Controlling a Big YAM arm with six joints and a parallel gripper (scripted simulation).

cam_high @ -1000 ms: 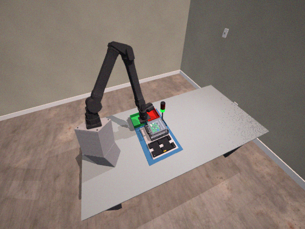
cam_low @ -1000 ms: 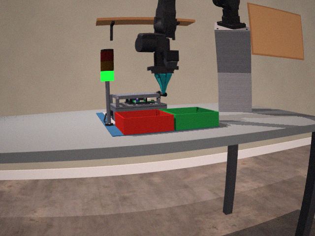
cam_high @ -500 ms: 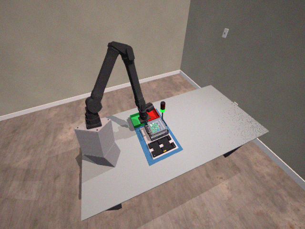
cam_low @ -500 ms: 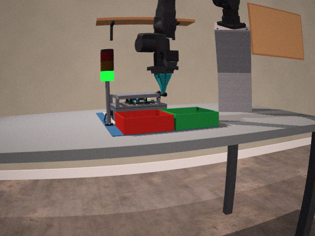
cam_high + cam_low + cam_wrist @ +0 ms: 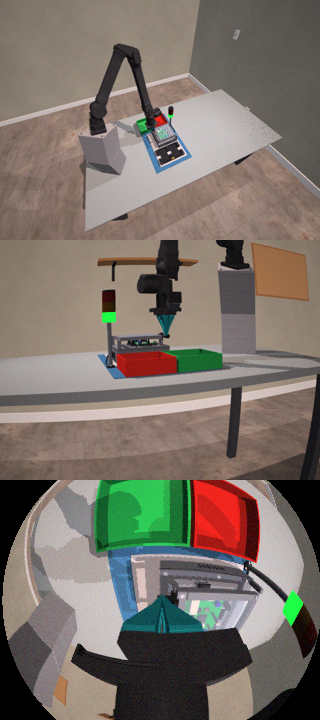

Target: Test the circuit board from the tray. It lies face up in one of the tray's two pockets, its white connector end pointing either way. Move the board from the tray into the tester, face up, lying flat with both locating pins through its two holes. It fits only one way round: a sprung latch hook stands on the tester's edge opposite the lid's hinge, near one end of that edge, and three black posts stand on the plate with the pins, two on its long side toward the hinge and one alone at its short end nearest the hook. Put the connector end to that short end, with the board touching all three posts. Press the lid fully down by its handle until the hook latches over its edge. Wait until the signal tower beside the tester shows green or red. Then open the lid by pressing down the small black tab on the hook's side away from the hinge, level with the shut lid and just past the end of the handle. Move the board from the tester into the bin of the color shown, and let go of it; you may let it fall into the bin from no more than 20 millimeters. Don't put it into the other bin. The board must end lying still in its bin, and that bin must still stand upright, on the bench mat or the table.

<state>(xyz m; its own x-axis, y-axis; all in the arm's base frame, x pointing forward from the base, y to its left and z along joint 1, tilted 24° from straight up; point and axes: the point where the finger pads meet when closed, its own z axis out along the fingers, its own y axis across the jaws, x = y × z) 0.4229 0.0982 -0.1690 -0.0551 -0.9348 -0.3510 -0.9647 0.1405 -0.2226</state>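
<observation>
My hand is 10 mm short of the latch hook and 10 mm above it. The rest, counted from my hand: tester lid 70 mm to the right, 70 mm ahead, 10 mm below; tester plate 70 mm ahead, 60 mm to the right, 30 mm below; green circuit board 70 mm ahead, 60 mm to the right, 30 mm below.
</observation>
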